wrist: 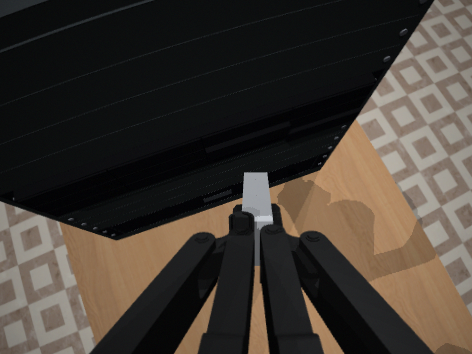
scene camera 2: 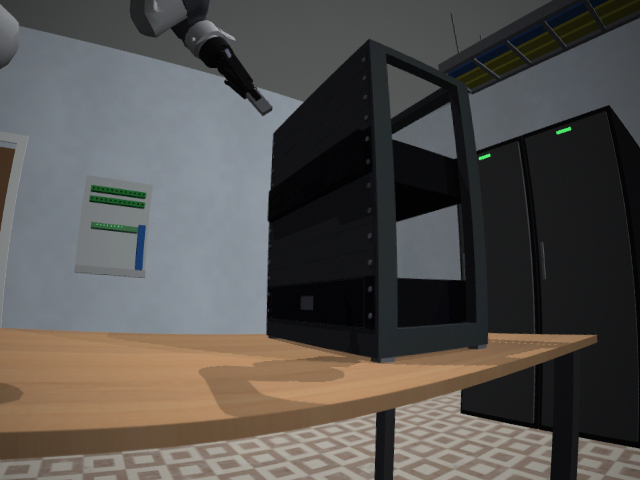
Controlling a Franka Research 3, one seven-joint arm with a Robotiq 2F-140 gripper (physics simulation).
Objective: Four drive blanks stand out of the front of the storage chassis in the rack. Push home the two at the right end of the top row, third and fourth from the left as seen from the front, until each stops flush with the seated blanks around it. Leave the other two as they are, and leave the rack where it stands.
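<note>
The rack stands upright on the table. The storage chassis is a black band across its front, between plain dark panels. In the wrist view, a lighter strip shows on the chassis, with a fainter one to its right. The four drive blanks are too dark to tell apart, and how far each stands out cannot be read. My gripper is shut and empty, its grey tips together. It hangs in the air in front of the rack's upper part, apart from it and higher than the chassis.
The wooden table extends in front of the rack, with the arm's shadow on it. A lower unit with a small grey label sits in the rack. Dark cabinets stand behind at the right. A cable tray hangs overhead.
</note>
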